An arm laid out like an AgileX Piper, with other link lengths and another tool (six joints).
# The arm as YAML. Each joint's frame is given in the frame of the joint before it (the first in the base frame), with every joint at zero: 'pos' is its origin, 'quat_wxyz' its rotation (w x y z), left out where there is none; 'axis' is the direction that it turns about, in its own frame. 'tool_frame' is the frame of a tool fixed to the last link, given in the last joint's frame.
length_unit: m
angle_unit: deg
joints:
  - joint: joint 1
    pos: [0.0, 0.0, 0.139]
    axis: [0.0, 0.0, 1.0]
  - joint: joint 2
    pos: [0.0, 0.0, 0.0]
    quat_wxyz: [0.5, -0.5, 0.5, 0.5]
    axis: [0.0, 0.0, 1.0]
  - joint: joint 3
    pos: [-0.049, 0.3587, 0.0]
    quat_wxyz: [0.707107, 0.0, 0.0, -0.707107]
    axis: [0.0, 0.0, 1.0]
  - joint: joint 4
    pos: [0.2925, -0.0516, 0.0]
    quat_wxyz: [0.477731, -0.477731, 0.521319, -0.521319]
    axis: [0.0, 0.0, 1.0]
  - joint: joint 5
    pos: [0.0, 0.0, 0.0]
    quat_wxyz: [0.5, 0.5, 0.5, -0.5]
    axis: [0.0, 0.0, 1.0]
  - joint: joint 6
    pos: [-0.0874, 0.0, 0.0]
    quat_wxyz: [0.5, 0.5, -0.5, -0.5]
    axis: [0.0, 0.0, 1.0]
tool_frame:
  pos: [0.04, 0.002, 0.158]
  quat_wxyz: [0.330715, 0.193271, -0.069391, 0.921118]
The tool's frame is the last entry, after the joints.
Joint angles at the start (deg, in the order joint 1, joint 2, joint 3, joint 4, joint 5, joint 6):
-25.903, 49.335, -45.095, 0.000, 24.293, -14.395
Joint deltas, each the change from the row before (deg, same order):
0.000, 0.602, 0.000, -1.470, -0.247, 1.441
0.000, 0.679, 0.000, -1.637, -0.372, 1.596
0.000, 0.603, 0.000, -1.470, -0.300, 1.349
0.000, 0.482, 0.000, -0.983, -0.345, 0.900
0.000, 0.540, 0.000, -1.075, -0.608, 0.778
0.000, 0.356, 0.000, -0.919, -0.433, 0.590
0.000, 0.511, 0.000, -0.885, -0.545, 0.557
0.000, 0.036, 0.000, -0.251, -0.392, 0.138
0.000, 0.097, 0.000, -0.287, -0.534, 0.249
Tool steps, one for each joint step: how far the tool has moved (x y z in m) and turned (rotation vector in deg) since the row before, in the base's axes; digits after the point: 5 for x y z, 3 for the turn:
0.00124, -0.00338, -0.00230, 0.016, 0.378, -0.588
0.00164, -0.00381, -0.00222, -0.038, 0.332, -0.630
0.00138, -0.00337, -0.00205, -0.099, 0.346, -0.514
0.00151, -0.00245, -0.00128, -0.100, 0.168, -0.319
0.00220, -0.00293, -0.00061, -0.370, 0.073, -0.222
0.00137, -0.00228, -0.00023, -0.385, 0.075, -0.153
0.00215, -0.00247, -0.00072, -0.361, 0.111, -0.110
0.00085, -0.00067, 0.00127, -0.266, -0.270, 0.015
0.00137, -0.00082, 0.00143, -0.243, -0.376, -0.002

